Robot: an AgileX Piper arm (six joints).
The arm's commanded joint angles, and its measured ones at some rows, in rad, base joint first. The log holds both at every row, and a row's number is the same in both.
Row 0, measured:
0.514, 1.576, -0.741, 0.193, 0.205, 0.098
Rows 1 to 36, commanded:
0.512, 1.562, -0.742, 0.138, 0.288, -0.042
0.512, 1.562, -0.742, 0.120, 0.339, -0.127
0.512, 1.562, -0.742, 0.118, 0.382, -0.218
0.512, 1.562, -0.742, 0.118, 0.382, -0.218
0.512, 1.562, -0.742, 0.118, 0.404, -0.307
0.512, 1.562, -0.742, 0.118, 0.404, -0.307
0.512, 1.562, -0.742, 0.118, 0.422, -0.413
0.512, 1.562, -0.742, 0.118, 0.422, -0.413
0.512, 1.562, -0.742, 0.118, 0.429, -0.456
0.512, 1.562, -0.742, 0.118, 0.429, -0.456
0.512, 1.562, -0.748, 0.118, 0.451, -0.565
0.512, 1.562, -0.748, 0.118, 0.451, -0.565
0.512, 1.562, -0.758, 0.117, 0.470, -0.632
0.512, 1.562, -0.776, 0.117, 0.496, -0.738
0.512, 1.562, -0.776, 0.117, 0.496, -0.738
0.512, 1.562, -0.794, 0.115, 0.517, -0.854
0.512, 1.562, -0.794, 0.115, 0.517, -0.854
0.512, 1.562, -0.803, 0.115, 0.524, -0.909
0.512, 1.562, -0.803, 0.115, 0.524, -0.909
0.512, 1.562, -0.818, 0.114, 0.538, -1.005
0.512, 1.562, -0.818, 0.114, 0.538, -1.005
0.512, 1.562, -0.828, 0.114, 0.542, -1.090
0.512, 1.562, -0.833, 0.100, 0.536, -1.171
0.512, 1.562, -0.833, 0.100, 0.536, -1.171
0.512, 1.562, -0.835, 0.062, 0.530, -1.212
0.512, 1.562, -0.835, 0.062, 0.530, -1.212
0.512, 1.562, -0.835, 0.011, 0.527, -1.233
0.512, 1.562, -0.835, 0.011, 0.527, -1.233
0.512, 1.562, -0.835, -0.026, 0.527, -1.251
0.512, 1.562, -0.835, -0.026, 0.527, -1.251
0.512, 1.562, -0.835, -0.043, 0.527, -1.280
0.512, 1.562, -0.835, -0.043, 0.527, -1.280
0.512, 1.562, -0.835, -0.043, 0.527, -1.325
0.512, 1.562, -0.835, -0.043, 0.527, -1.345
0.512, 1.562, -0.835, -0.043, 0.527, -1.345
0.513, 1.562, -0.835, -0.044, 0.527, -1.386
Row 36, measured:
0.514, 1.567, -0.831, -0.035, 0.526, -1.316
